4 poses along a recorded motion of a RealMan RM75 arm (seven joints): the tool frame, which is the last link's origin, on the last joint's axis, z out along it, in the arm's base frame.
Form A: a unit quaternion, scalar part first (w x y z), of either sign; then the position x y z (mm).
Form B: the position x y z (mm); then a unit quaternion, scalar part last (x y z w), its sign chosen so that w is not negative. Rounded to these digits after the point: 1 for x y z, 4 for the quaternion.
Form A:
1: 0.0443 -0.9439 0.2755 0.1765 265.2 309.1 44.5
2: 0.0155 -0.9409 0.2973 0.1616 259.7 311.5 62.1
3: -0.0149 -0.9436 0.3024 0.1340 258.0 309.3 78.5
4: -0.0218 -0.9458 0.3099 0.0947 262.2 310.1 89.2
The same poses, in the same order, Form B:
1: 265.2 309.1 44.5 -0.9439 0.2755 0.1765 0.0443
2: 259.7 311.5 62.1 -0.9409 0.2973 0.1616 0.0155
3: 258.0 309.3 78.5 0.9436 -0.3024 -0.1340 0.0149
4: 262.2 310.1 89.2 0.9458 -0.3099 -0.0947 0.0218
